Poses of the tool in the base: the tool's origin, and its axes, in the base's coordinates. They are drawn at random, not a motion.
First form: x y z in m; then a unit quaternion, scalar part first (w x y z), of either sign.
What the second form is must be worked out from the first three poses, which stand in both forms.
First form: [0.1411, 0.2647, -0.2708, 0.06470, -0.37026, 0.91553, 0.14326]
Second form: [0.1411, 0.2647, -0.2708, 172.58, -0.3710, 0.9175, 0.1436]
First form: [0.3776, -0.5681, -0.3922, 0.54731, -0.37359, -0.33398, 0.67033]
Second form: [0.3776, -0.5681, -0.3922, 113.63, -0.4464, -0.3991, 0.8009]
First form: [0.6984, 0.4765, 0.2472, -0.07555, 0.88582, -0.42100, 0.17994]
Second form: [0.6984, 0.4765, 0.2472, 171.33, -0.8884, 0.4222, -0.1805]
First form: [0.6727, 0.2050, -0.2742, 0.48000, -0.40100, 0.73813, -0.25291]
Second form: [0.6727, 0.2050, -0.2742, 122.63, -0.4571, 0.8414, -0.2883]
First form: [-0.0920, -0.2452, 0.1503, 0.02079, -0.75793, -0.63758, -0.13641]
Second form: [-0.0920, -0.2452, 0.1503, 177.62, -0.7581, -0.6377, -0.1364]
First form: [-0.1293, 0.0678, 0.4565, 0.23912, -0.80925, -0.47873, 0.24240]
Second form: [-0.1293, 0.0678, 0.4565, 152.33, -0.8334, -0.4930, 0.2496]
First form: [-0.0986, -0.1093, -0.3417, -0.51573, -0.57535, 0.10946, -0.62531]
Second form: [-0.0986, -0.1093, -0.3417, 117.91, 0.6715, -0.1278, 0.7299]
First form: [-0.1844, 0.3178, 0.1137, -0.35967, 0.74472, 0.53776, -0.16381]
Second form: [-0.1844, 0.3178, 0.1137, 137.84, -0.7981, -0.5763, 0.1756]
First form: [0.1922, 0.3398, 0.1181, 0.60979, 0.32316, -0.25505, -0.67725]
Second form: [0.1922, 0.3398, 0.1181, 104.85, 0.4077, -0.3218, -0.8545]
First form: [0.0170, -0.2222, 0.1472, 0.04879, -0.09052, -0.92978, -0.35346]
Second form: [0.0170, -0.2222, 0.1472, 174.41, -0.0906, -0.9309, -0.3539]
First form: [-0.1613, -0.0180, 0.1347, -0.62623, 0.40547, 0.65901, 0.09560]
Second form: [-0.1613, -0.0180, 0.1347, 102.46, -0.5201, -0.8453, -0.1226]
